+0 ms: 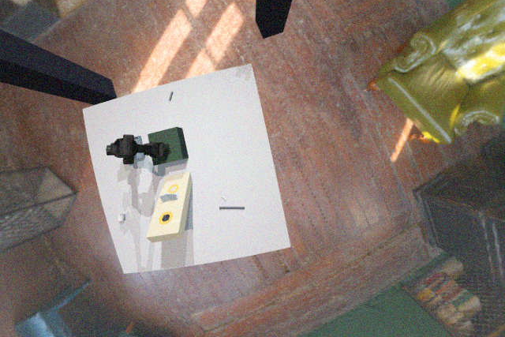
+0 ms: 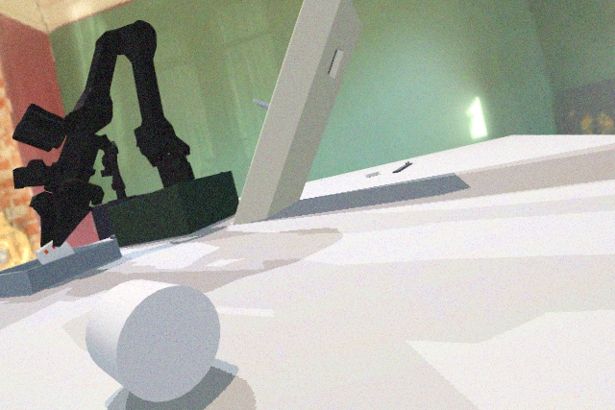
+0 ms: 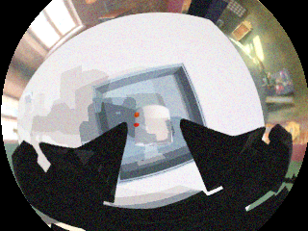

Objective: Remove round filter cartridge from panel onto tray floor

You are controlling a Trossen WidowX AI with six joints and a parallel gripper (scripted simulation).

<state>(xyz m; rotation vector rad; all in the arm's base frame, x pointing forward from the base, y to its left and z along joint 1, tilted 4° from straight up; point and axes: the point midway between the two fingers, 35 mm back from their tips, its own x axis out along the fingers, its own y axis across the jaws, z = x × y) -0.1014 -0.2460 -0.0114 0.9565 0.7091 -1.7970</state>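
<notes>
My gripper tip is 10 mm to the right of the round cartridge and 10 mm above it. Round my gripper tip: grey-blue tray: 10 mm to the right, 40 mm below.
</notes>
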